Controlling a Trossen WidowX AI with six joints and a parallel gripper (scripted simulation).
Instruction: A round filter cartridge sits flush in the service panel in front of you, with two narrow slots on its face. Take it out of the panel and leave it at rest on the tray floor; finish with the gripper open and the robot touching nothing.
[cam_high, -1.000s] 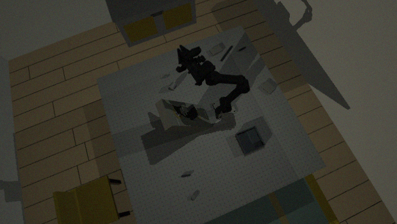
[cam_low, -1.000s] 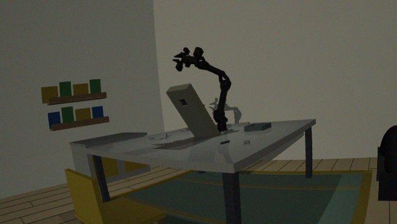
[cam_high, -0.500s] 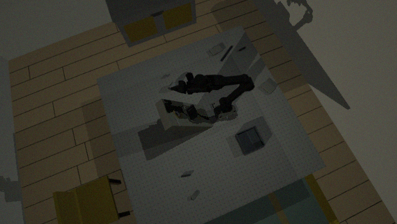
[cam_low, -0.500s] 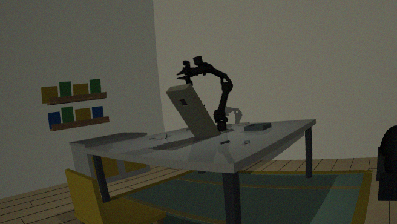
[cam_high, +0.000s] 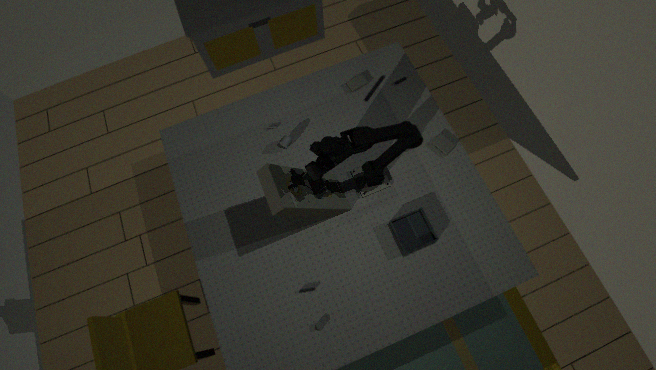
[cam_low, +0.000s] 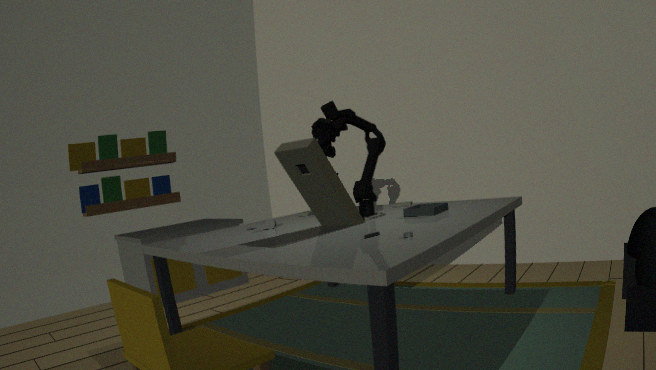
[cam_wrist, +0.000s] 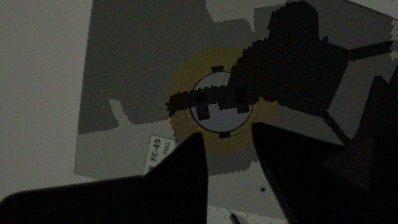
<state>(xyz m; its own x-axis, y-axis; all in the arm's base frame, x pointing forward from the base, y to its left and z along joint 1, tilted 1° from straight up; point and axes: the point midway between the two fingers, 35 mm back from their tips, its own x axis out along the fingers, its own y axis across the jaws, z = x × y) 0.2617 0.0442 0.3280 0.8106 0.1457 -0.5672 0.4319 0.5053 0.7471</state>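
Right now my gripper tip is 6 cm short of the round grey filter cartridge, 1 cm to the right of it and 5 cm above it. Also, from my gripper tip: dark square tray (39 cm behind, 22 cm to the left, 31 cm below).
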